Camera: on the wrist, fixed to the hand. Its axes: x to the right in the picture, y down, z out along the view.
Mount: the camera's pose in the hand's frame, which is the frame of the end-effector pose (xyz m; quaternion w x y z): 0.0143 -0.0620 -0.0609 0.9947 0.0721 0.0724 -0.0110
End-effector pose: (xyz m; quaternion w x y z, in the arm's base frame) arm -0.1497 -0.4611 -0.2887 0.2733 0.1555 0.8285 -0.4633
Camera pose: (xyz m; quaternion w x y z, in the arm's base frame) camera -0.2117 -0.4415 -0.2293 0.1956 0.1988 0.8122 -0.5123
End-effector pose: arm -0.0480 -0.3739 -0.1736 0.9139 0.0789 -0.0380 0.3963
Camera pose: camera 0.0075 -0.3948 -0.2388 0.9105 0.1161 0.0578 0.3926
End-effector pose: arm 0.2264 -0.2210 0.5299 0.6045 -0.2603 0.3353 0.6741
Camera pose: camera 0.2825 -0.2558 0.4716 0.6032 -0.2678 0.4230 0.6209
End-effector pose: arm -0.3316 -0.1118 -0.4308 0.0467 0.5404 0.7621 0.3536
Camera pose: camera -0.4141 -0.1396 -0.4175 0.0438 -0.5069 -0.7929 -0.3354
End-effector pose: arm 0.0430 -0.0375 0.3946 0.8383 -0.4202 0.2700 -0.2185
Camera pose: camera 0.0065 -0.1159 0.4112 0.8422 -0.3447 0.3089 -0.2765
